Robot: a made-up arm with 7 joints. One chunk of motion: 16 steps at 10 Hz.
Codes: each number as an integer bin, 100 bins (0 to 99) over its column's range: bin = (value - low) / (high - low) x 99, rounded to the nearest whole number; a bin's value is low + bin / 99 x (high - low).
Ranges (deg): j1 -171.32..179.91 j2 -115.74..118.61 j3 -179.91..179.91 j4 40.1..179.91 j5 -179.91..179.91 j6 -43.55..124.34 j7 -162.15..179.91
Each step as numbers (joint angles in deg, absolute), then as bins.
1 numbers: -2.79 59.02 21.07 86.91 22.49 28.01 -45.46
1 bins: 48 74 55 33 56 42 34
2 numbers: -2.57 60.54 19.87 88.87 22.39 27.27 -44.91
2 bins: 48 74 55 35 56 42 34
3 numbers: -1.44 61.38 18.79 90.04 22.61 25.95 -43.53
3 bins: 48 75 55 35 56 41 34
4 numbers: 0.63 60.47 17.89 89.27 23.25 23.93 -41.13
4 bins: 48 74 54 35 56 40 35
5 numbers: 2.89 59.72 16.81 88.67 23.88 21.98 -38.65
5 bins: 49 74 54 34 56 39 36
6 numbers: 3.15 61.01 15.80 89.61 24.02 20.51 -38.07
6 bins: 49 75 54 35 56 38 36
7 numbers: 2.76 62.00 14.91 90.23 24.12 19.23 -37.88
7 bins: 49 75 54 35 56 37 36
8 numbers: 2.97 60.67 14.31 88.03 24.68 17.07 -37.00
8 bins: 49 75 53 34 56 36 36
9 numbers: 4.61 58.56 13.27 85.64 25.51 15.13 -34.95
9 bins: 50 74 53 32 57 35 37
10 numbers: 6.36 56.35 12.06 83.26 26.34 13.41 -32.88
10 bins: 50 73 53 31 57 34 37
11 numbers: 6.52 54.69 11.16 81.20 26.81 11.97 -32.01
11 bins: 50 72 53 29 57 33 38
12 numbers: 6.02 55.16 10.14 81.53 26.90 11.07 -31.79
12 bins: 50 72 52 29 57 32 38
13 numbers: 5.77 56.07 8.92 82.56 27.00 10.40 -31.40
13 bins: 50 73 52 30 57 32 38
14 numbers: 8.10 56.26 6.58 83.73 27.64 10.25 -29.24
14 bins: 51 73 51 31 57 32 38
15 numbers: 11.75 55.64 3.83 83.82 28.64 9.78 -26.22
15 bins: 52 72 51 31 57 31 39
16 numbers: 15.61 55.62 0.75 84.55 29.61 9.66 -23.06
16 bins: 53 72 50 31 58 31 40
